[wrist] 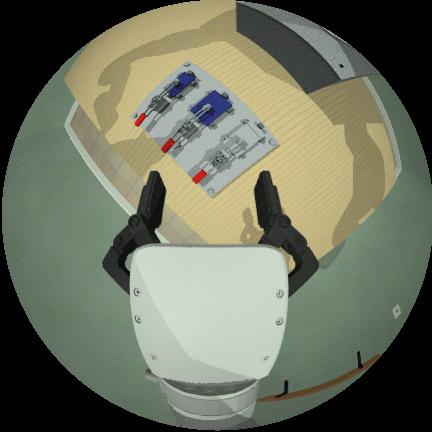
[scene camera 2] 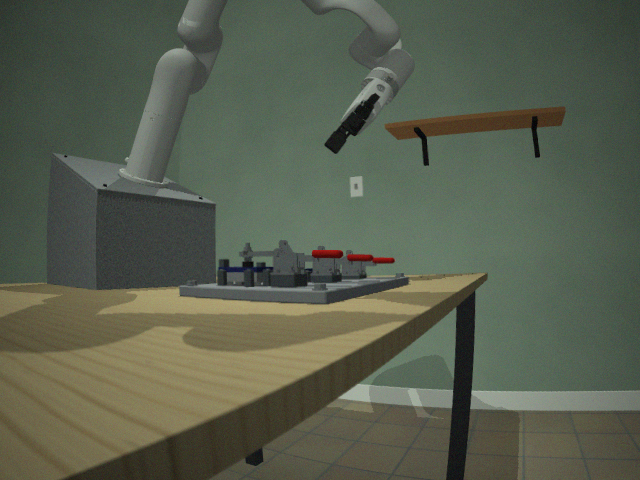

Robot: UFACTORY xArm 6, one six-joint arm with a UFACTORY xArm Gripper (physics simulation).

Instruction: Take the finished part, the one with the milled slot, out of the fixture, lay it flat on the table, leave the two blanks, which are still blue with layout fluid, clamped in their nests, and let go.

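Where they show: gripper, fingertip midpoint: (wrist: 208, 178) (scene camera 2: 338, 140); arm's base at its link origin: (scene camera 2: 143, 179).
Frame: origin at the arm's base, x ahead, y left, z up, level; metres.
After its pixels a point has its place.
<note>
The grey fixture plate (scene camera 2: 253, 292) {x 0.462, y -0.143, z -0.228 m} (wrist: 226, 179) {x 0.472, y 0.198, z -0.224 m} lies on the table with three nests and three toggle clamps. In the wrist view a pale silver part (wrist: 251, 131) {x 0.348, y 0.135, z -0.211 m}, nearly the plate's colour, sits in the nest nearest the gripper; its slot is too small to make out. One blue blank (wrist: 220, 102) {x 0.359, y 0.034, z -0.203 m} is in the middle nest and another blue blank (wrist: 186, 80) {x 0.377, y -0.072, z -0.198 m} in the far nest, each under a clamp arm. The red handles (wrist: 199, 176) (scene camera 2: 327, 253) lie low, near level. My gripper (scene camera 2: 335, 143) {x 0.435, y 0.139, z 0.035 m} (wrist: 208, 178) {x 0.435, y 0.139, z 0.035 m} is open and empty, high above the table and tilted.
The grey robot pedestal (scene camera 2: 155, 237) {x 0.126, y -0.049, z -0.141 m} (wrist: 285, 45) {x 0.127, y -0.012, z -0.138 m} stands on the wooden table (scene camera 2: 170, 392) {x 0.672, y -0.440, z -0.239 m} (wrist: 310, 165) {x 0.251, y 0.301, z -0.239 m}, behind the fixture. A wall shelf (scene camera 2: 475, 122) (wrist: 325, 386) hangs beyond the table. The table's edge runs close past the red-handle side of the fixture.
</note>
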